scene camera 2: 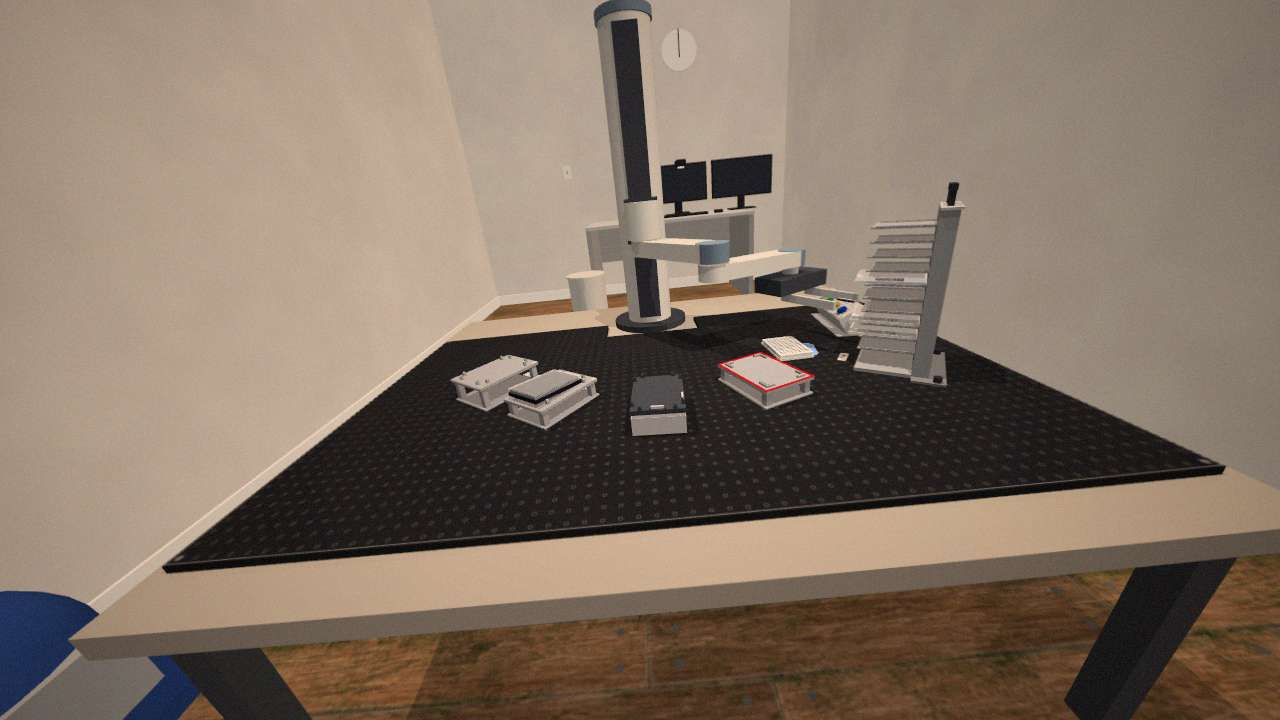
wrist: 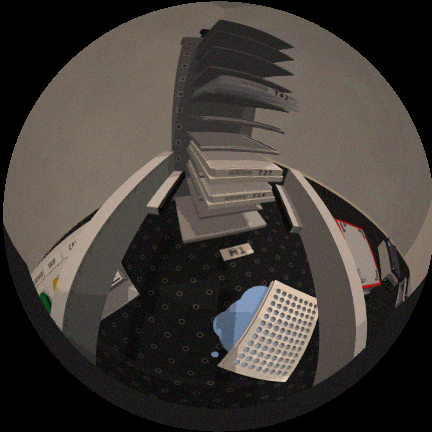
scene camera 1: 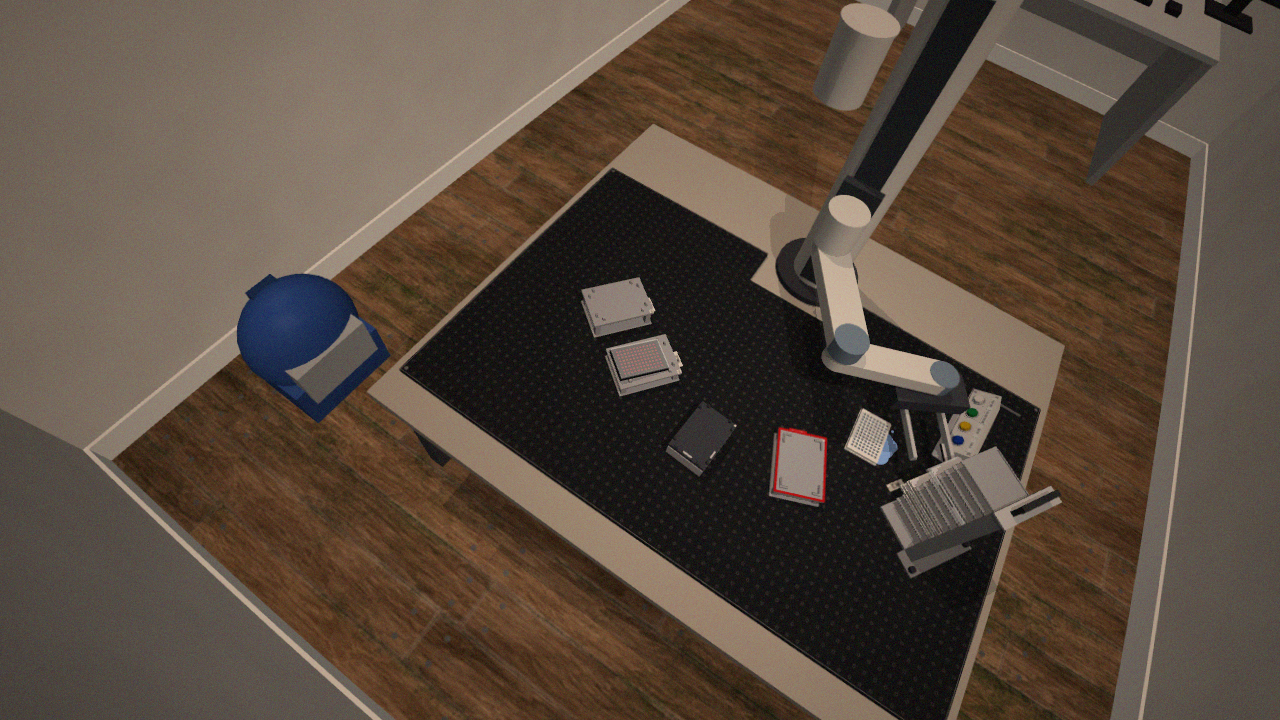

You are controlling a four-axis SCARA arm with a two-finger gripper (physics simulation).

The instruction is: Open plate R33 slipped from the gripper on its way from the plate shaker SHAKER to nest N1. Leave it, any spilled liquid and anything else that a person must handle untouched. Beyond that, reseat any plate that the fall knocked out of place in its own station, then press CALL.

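Where they show: gripper, between the fingertips: (scene camera 2: pixel 846 302) (wrist: pixel 230 168) (scene camera 1: pixel 932 460); arm's base, origin of its link: (scene camera 2: pixel 650 321).
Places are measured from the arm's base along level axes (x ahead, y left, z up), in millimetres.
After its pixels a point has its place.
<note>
The open white well plate (scene camera 1: pixel 868 435) @(z 26, x 419, y 332 mm) (scene camera 2: pixel 787 347) @(z 25, x 429, y 333 mm) (wrist: pixel 282 332) @(z 26, x 420, y 337 mm) lies on the mat, partly over a blue liquid spill (scene camera 1: pixel 888 450) @(z 14, x 419, y 395 mm) (scene camera 2: pixel 811 349) (wrist: pixel 234 320) @(z 14, x 410, y 393 mm). Plate T42 (scene camera 2: pixel 892 278) @(z 215, x 575, y 485 mm) (wrist: pixel 257 92) @(z 205, x 493, y 459 mm) lies in an upper level of the plate hotel (scene camera 2: pixel 935 295) @(z 190, x 642, y 530 mm) (wrist: pixel 181 100) @(z 200, x 529, y 591 mm), looks skewed and sticks out past its shelf. Plates T27 (wrist: pixel 250 170) @(z 128, x 501, y 456 mm) and T24 (wrist: pixel 240 195) @(z 100, x 496, y 458 mm) lie lower. The gripper (scene camera 1: pixel 930 457) @(z 140, x 463, y 457 mm) (scene camera 2: pixel 853 302) @(z 140, x 463, y 457 mm) (wrist: pixel 227 200) @(z 140, x 463, y 457 mm) is shut with nothing between its spaced fingers, in front of the hotel. The button panel (scene camera 1: pixel 982 411) @(z 84, x 213, y 549 mm) shows beside it; a finger partly hides it in the wrist view.
A red-bordered station (scene camera 1: pixel 801 465) @(z 52, x 609, y 217 mm) (scene camera 2: pixel 765 371) @(z 53, x 614, y 217 mm) (wrist: pixel 361 250) @(z 53, x 608, y 215 mm) stands beside the fallen plate. A dark-topped device (scene camera 1: pixel 702 434) @(z 67, x 687, y -16 mm) (scene camera 2: pixel 657 394) @(z 68, x 699, y -16 mm) and two light stations stand farther left; one bears a plate (scene camera 1: pixel 642 358) @(z 76, x 606, y -241 mm) (scene camera 2: pixel 546 385) @(z 77, x 629, y -241 mm). An H1 label (wrist: pixel 236 251) @(z 15, x 494, y 443 mm) lies before the hotel.
</note>
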